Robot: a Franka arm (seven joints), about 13 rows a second.
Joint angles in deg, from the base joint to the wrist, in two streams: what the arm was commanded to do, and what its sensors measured. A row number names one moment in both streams.
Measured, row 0: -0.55 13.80 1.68 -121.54 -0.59 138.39 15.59
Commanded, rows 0 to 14: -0.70 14.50 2.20 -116.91 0.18 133.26 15.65; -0.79 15.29 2.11 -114.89 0.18 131.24 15.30; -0.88 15.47 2.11 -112.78 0.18 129.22 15.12; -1.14 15.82 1.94 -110.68 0.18 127.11 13.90; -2.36 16.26 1.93 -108.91 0.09 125.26 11.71; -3.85 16.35 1.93 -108.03 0.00 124.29 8.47; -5.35 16.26 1.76 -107.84 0.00 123.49 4.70; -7.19 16.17 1.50 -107.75 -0.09 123.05 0.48; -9.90 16.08 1.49 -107.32 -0.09 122.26 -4.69; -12.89 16.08 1.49 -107.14 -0.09 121.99 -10.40; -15.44 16.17 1.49 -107.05 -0.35 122.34 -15.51; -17.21 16.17 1.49 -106.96 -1.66 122.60 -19.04; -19.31 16.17 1.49 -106.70 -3.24 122.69 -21.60; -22.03 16.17 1.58 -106.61 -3.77 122.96 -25.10; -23.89 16.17 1.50 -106.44 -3.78 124.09 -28.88
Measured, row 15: -20.64 15.28 0.50 -108.18 -2.72 123.99 -23.73
